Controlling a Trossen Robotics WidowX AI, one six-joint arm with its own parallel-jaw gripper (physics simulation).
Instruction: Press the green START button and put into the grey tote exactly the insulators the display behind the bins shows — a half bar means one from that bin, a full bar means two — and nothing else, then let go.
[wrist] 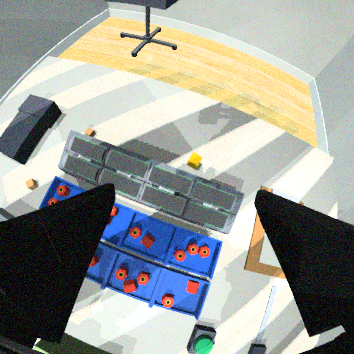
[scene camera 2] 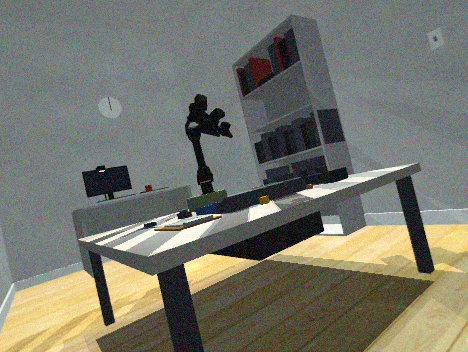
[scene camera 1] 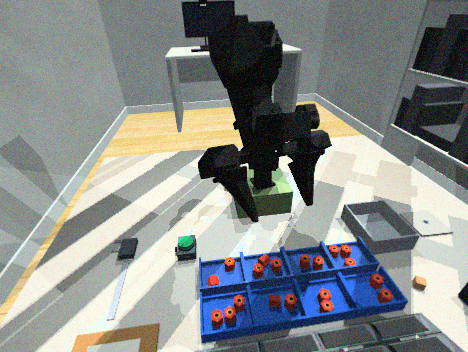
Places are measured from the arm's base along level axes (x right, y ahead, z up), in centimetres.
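Where they show: gripper, fingertip midpoint: (wrist: 187, 194) (scene camera 2: 226, 136) (scene camera 1: 284, 213); arm's base, origin of the base link: (scene camera 2: 208, 193) (scene camera 1: 262, 182).
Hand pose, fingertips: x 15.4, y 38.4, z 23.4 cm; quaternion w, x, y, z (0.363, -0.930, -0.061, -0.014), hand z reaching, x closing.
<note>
Each offset is from my fingertips to the top centre of the thing. "pt": to the spot under its first point.
My gripper (scene camera 1: 283, 212) (scene camera 2: 227, 131) (wrist: 187, 194) is open and empty, high above the table. The green START button {dx +12.5, dy -26.7, dz -27.7 cm} (scene camera 1: 186, 243) (wrist: 204, 345) sits on a dark box left of the blue bins (scene camera 1: 300, 322) (wrist: 175, 287) in scene camera 1. The bins form two rows of four compartments, with two or three orange-red insulators {dx -13.5, dy -1.5, dz -28.8 cm} (scene camera 1: 325, 295) {dx +7.3, dy -5.0, dz -28.8 cm} (wrist: 193, 248) in each. The left finger hides part of them in the wrist view. The grey tote {dx -40.2, dy -13.9, dz -26.4 cm} (scene camera 1: 390, 244) stands right of the bins, with no insulator visible inside. The display {pt dx -4.7, dy +10.1, dz -25.6 cm} (wrist: 150, 172) shows eight dark windows with thin green outlines; I cannot read its bars.
A brown-framed board {dx +32.1, dy +0.7, dz -30.0 cm} (scene camera 1: 145, 337) (wrist: 256, 245) and a caliper-like tool {pt dx +27.7, dy -31.5, dz -29.9 cm} (scene camera 1: 128, 248) lie on the button side. Beyond the display are a yellow block {dx +5.5, dy +17.2, dz -29.0 cm} (wrist: 194, 160) and a tan cube {dx -24.7, dy +20.7, dz -29.8 cm} (wrist: 90, 132). Another tan cube {dx -36.5, dy +3.0, dz -29.8 cm} (scene camera 1: 419, 283) (wrist: 31, 183) lies near the bins. A dark box {dx -45.2, dy +18.7, dz -26.2 cm} (wrist: 25, 132) stands farther off.
</note>
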